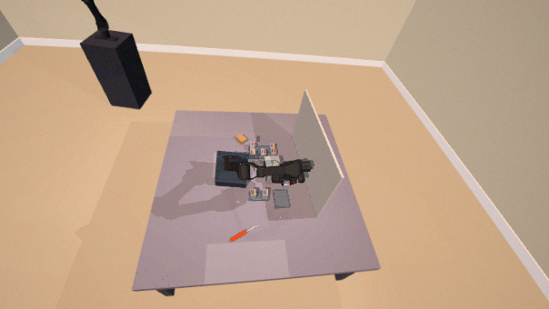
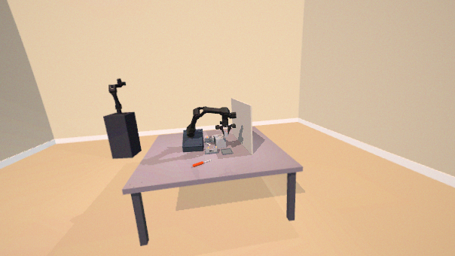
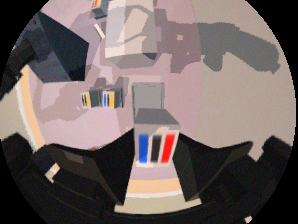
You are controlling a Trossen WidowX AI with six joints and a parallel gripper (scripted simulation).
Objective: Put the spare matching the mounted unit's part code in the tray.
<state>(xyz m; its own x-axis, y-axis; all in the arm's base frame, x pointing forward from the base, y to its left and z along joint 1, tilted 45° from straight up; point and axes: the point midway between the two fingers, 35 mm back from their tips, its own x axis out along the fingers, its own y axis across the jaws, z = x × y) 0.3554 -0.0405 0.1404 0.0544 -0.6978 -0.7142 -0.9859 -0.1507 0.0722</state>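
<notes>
My gripper tip is now 16 cm above the grey tray. The rest, counted from my gripper tip: mounted unit: 19 cm to the left, 11 cm below, 8 cm behind; orange block: 46 cm to the left, 33 cm behind, 15 cm below; pale panel: 24 cm to the left, 15 cm ahead, 6 cm above.
</notes>
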